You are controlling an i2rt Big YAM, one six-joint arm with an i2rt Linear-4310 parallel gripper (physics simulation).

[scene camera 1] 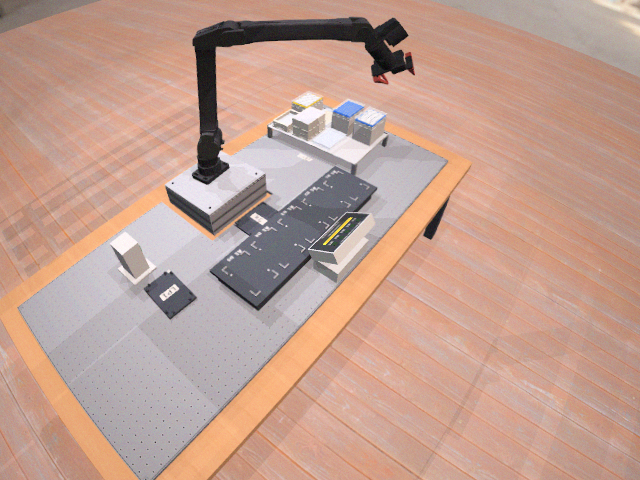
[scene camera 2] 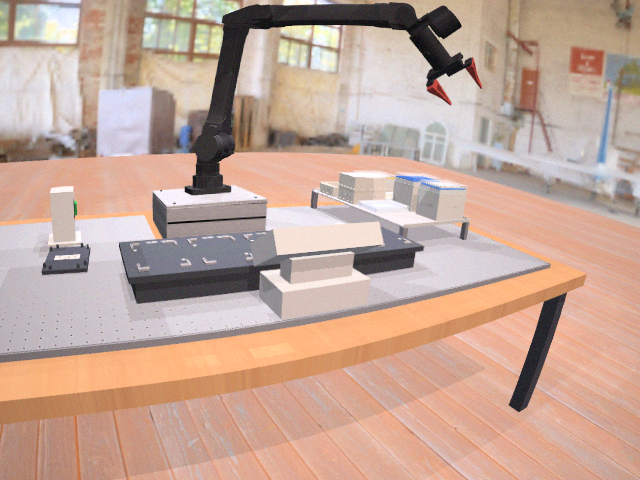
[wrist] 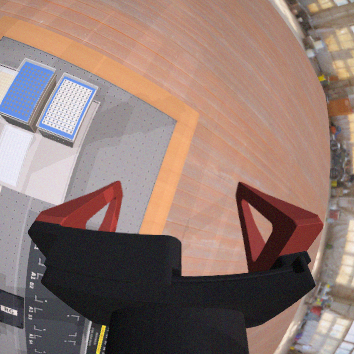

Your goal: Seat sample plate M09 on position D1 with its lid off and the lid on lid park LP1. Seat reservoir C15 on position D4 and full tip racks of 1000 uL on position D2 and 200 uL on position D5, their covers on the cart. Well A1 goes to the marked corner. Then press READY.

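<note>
My gripper (scene camera 1: pixel 397 77) (scene camera 2: pixel 465 95) (wrist: pixel 178 187) is open and empty, high above and beyond the right end of the cart (scene camera 1: pixel 356 153) (scene camera 2: pixel 408 220) (wrist: pixel 50 175). On the cart stand a solid-blue-topped rack (scene camera 1: pixel 347 109) (wrist: pixel 27 90), a blue-rimmed rack with a white dotted top (scene camera 1: pixel 370 118) (scene camera 2: pixel 442 201) (wrist: pixel 67 107), a yellow-rimmed rack (scene camera 1: pixel 307 99), a pale stacked block (scene camera 1: pixel 309 122) (scene camera 2: pixel 356 187), a low pale tray (scene camera 1: pixel 283 121) and a flat white piece (scene camera 1: pixel 328 137) (wrist: pixel 14 155). The dark deck (scene camera 1: pixel 268 242) (scene camera 2: pixel 170 260) shows bare corner marks. Lid park LP1 (scene camera 1: pixel 169 292) (scene camera 2: pixel 66 258) holds nothing.
A slanted display box (scene camera 1: pixel 341 235) (scene camera 2: pixel 328 240) stands at the deck's front edge and hides part of it. An upright pale block (scene camera 1: pixel 131 255) (scene camera 2: pixel 63 214) with a green part stands beside LP1. A second dark pad (scene camera 1: pixel 250 224) lies between the arm's base (scene camera 1: pixel 217 188) and the deck.
</note>
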